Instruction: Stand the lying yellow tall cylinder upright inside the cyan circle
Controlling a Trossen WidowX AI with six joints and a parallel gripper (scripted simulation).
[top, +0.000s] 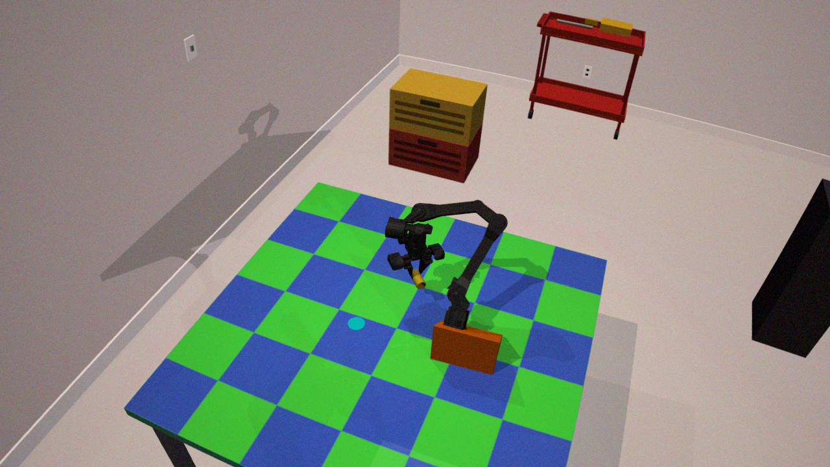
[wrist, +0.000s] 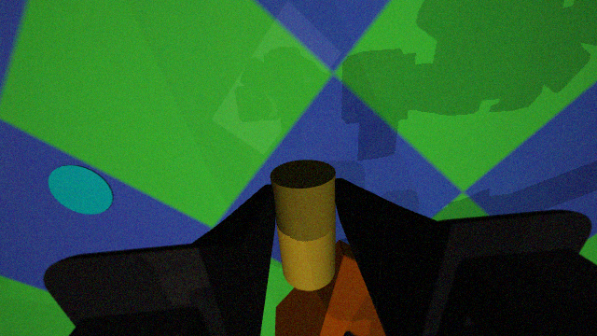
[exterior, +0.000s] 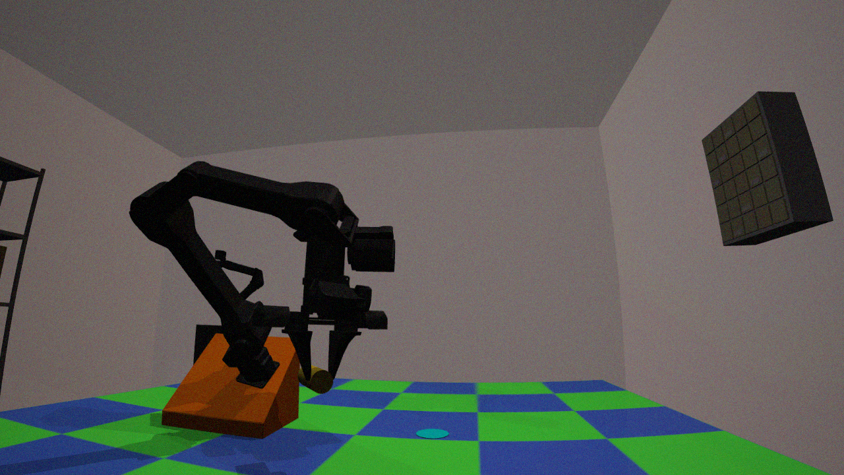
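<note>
Now: the cyan circle 12 cm ahead of my gripper tip, 20 cm to the left of it and 12 cm below it. The rest, counted from my gripper tip: yellow tall cylinder 2 cm behind, 2 cm to the left.
</note>
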